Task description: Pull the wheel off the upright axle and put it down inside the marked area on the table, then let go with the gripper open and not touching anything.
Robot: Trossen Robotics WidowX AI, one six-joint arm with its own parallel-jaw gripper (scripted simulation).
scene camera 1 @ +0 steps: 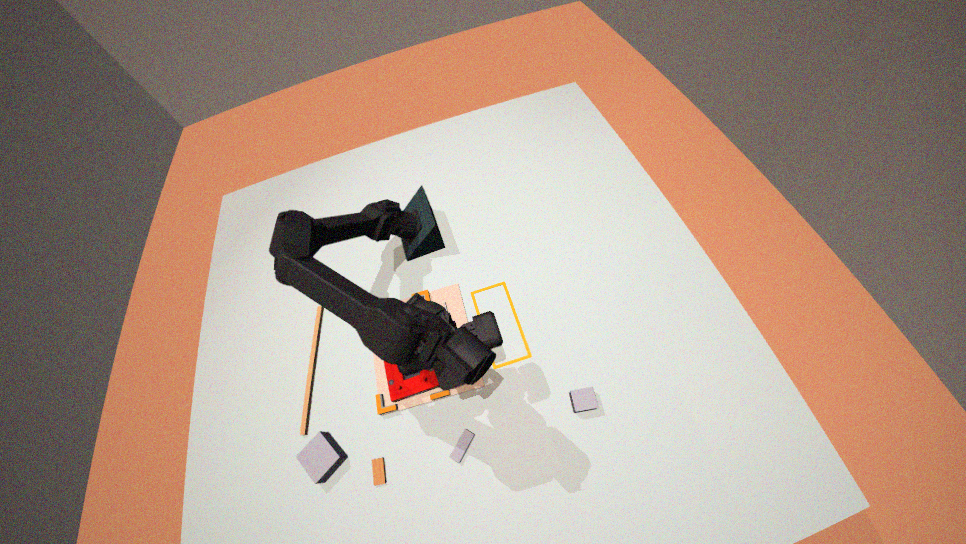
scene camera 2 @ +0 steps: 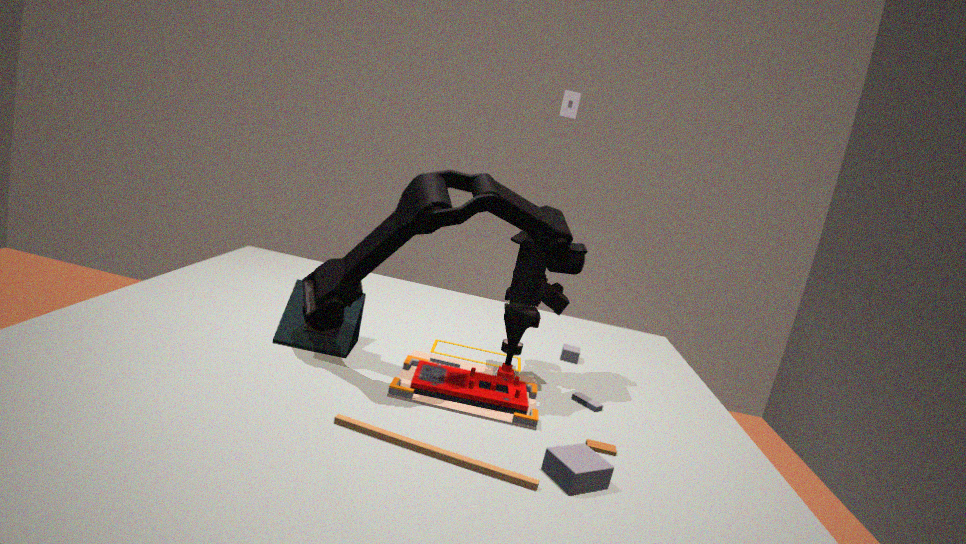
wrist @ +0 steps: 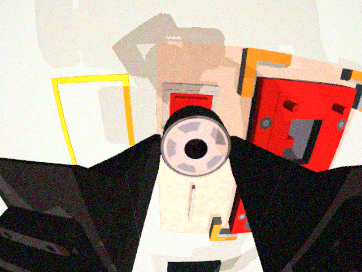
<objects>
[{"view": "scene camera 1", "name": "my gripper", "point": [457,354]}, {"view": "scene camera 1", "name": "long wooden strip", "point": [317,328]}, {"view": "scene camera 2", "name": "my gripper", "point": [511,347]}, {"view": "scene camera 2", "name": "long wooden strip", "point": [484,468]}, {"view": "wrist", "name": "my gripper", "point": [194,142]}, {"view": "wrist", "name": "wheel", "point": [194,122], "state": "held by my gripper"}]
</objects>
